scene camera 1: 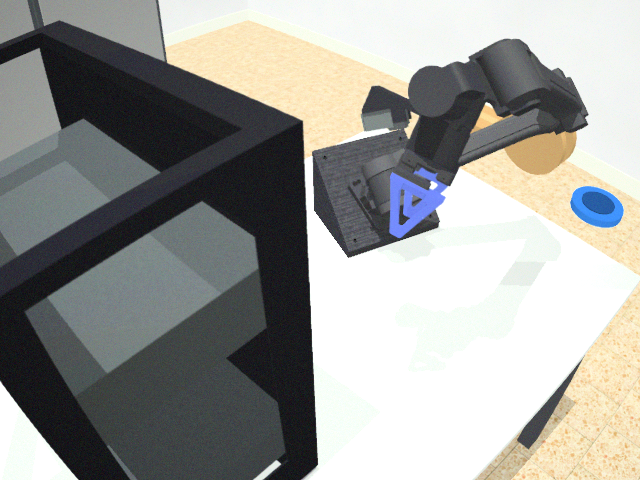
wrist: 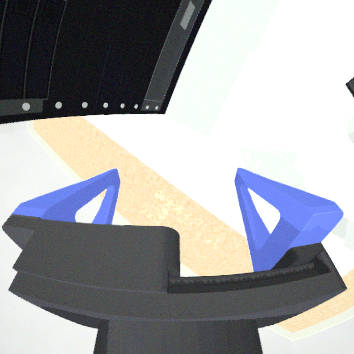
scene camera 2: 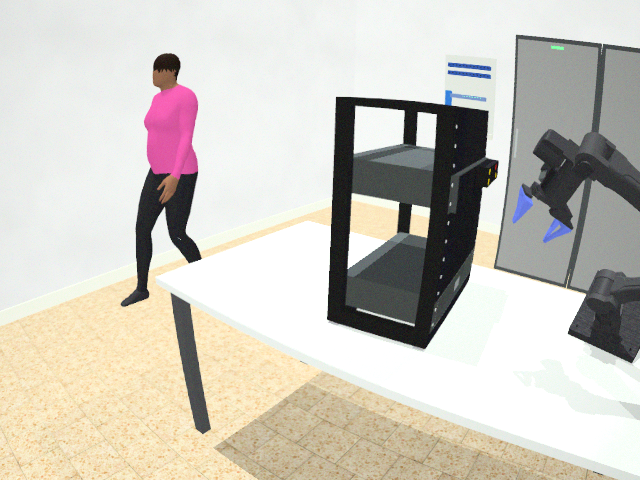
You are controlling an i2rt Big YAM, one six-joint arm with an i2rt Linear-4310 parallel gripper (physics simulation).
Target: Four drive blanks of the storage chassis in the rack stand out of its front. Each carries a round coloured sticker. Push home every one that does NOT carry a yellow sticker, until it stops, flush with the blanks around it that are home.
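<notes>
Scene camera 1 gives me a black rack point(scene camera 1: 162, 290) together with my gripper point(scene camera 1: 401, 225). From the wrist I see my gripper point(wrist: 176, 174), and the black rack point(wrist: 65, 65) is visible there too. Scene camera 2 shows me the black rack point(scene camera 2: 411, 278) as well as my gripper point(scene camera 2: 528, 231).
</notes>
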